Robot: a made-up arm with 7 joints.
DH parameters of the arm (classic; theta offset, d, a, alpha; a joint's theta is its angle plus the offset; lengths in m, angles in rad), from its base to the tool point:
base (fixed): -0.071 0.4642 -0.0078 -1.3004
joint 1: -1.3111 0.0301 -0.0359 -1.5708
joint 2: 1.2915 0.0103 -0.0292 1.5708
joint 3: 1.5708 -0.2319 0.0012 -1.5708
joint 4: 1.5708 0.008 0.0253 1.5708
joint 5: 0 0.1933 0.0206 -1.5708
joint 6: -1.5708 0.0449 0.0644 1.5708
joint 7: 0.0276 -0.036 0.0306 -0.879
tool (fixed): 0.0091 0.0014 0 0
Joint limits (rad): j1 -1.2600..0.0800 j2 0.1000..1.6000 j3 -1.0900..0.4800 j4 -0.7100..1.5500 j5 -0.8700..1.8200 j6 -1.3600..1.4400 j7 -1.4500..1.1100
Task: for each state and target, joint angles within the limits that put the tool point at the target. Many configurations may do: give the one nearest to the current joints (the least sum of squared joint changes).
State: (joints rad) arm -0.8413 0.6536 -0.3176 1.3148 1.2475 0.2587 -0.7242
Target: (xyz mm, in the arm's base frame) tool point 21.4 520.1 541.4
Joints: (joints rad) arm -0.6495 1.5165 -0.0819 1.5500 1.0329 0.6809 -0.8150
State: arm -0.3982 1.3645 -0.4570 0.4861 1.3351 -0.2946 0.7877
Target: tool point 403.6 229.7 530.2
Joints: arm -1.0374 1.1431 -0.4323 0.4856 1.3064 -0.2704 0.7207
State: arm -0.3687 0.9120 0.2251 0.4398 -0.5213 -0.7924 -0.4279
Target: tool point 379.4 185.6 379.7
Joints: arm -0.6452 0.6726 -0.0946 0.0818 -0.4624 -0.8376 -0.4632
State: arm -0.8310 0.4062 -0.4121 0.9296 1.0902 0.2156 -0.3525
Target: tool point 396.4 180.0 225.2
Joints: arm -0.6476 0.4824 -0.4241 0.5558 1.2446 0.3249 -0.3506
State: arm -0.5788 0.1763 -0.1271 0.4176 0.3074 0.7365 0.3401
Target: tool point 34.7 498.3 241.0
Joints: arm -0.0684 0.9036 0.1593 0.8078 0.3340 0.8178 0.3583
